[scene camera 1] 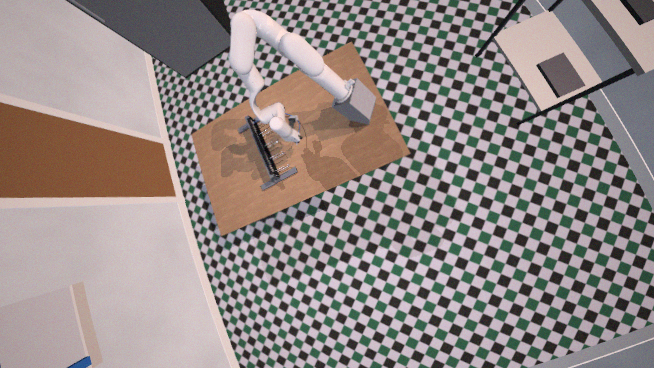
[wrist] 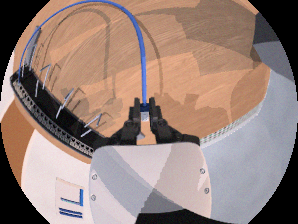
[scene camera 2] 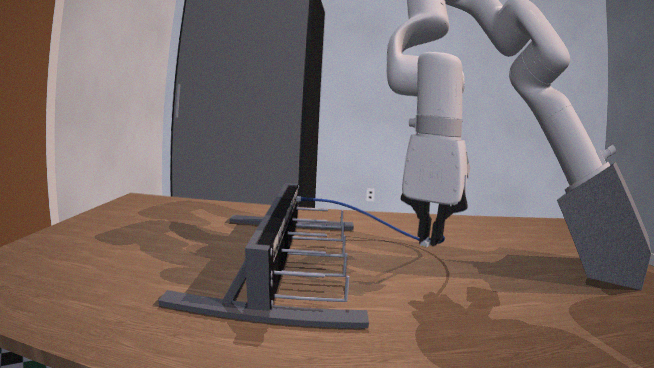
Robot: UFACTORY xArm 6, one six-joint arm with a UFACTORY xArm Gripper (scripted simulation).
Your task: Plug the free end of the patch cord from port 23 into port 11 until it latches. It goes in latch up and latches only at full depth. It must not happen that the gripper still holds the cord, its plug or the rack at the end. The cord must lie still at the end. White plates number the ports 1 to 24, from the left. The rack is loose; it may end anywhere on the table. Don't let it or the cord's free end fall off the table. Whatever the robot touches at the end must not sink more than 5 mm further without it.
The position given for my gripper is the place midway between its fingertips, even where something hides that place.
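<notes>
My gripper [scene camera 2: 429, 243], visible. Also there by wrist view: gripper [wrist: 144, 105].
</notes>
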